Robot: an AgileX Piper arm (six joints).
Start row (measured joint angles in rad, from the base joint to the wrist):
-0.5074 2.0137 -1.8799 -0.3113 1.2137 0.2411
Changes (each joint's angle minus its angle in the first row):
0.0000 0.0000 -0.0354 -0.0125 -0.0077 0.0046
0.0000 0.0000 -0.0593 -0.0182 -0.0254 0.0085
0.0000 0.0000 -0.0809 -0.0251 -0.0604 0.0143
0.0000 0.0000 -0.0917 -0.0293 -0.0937 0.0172
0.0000 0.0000 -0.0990 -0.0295 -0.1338 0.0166
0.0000 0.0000 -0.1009 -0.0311 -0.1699 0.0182
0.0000 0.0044 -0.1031 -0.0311 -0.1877 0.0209
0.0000 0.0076 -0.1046 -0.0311 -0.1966 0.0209
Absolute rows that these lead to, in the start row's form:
-0.5074 2.0137 -1.9153 -0.3238 1.2060 0.2457
-0.5074 2.0137 -1.9392 -0.3295 1.1883 0.2496
-0.5074 2.0137 -1.9608 -0.3364 1.1533 0.2554
-0.5074 2.0137 -1.9716 -0.3406 1.1200 0.2583
-0.5074 2.0137 -1.9789 -0.3408 1.0799 0.2577
-0.5074 2.0137 -1.9808 -0.3424 1.0438 0.2593
-0.5074 2.0181 -1.9830 -0.3424 1.0260 0.2620
-0.5074 2.0213 -1.9845 -0.3424 1.0171 0.2620

